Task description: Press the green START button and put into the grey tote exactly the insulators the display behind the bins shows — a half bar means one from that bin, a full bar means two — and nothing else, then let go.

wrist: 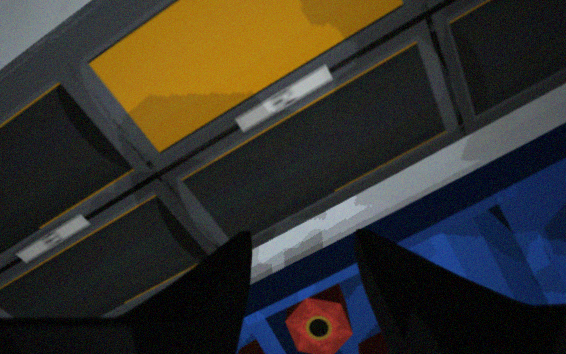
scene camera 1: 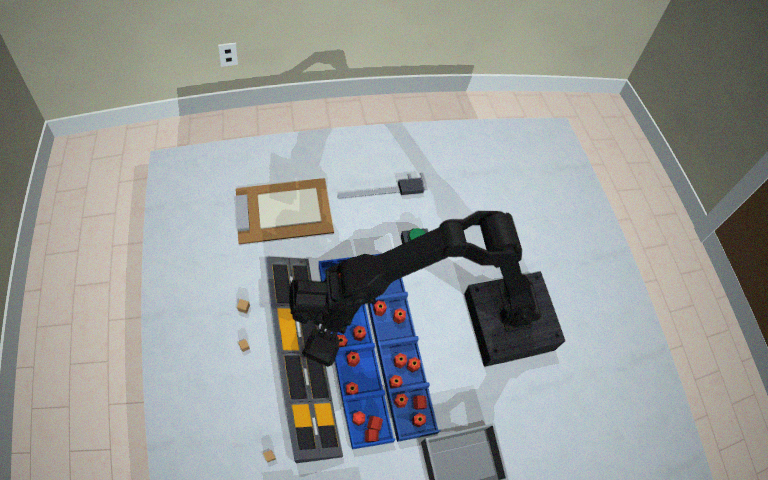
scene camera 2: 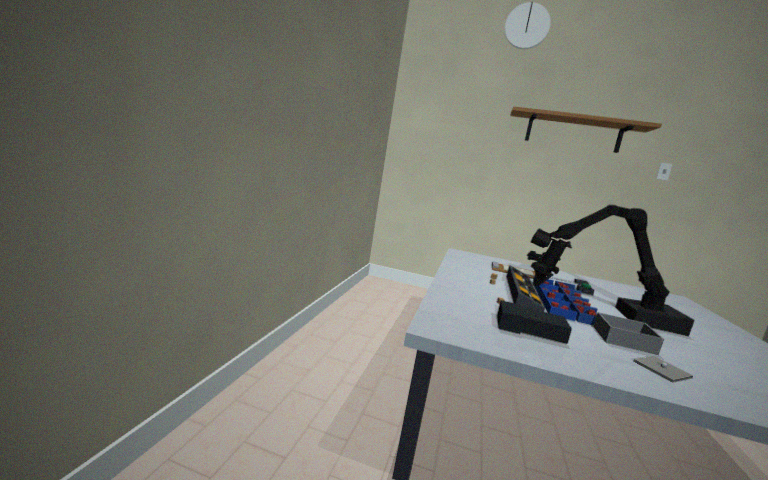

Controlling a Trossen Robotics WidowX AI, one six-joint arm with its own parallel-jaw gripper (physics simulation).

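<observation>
My gripper [wrist: 303, 241] [scene camera 2: 542, 279] is open and empty, low over the second compartment from the far end of the display-side blue bins. A red insulator [wrist: 319, 327] lies in that bin, below the gap between the fingers. The arm hides the fingers in scene camera 1. The display [scene camera 1: 318, 455] [scene camera 2: 523, 285] shows one full orange bar in its second outer cell and half bars in both cells at the tote end. More red insulators [scene camera 1: 352, 357] [scene camera 1: 400, 359] lie in the blue bins [scene camera 1: 417, 339]. The green button [scene camera 1: 417, 233] stands beyond the bins. No insulator shows in the visible part of the grey tote [scene camera 1: 498, 452] [scene camera 2: 631, 339].
Red blocks [scene camera 1: 419, 401] [scene camera 1: 373, 422] lie in the tote-end bins. Small tan blocks [scene camera 1: 242, 305] [scene camera 1: 244, 344] [scene camera 1: 269, 455] lie behind the display. A clipboard [scene camera 1: 288, 207] and a caliper-like tool [scene camera 1: 411, 186] lie at the far side. A black box [scene camera 2: 532, 322] stands by the display.
</observation>
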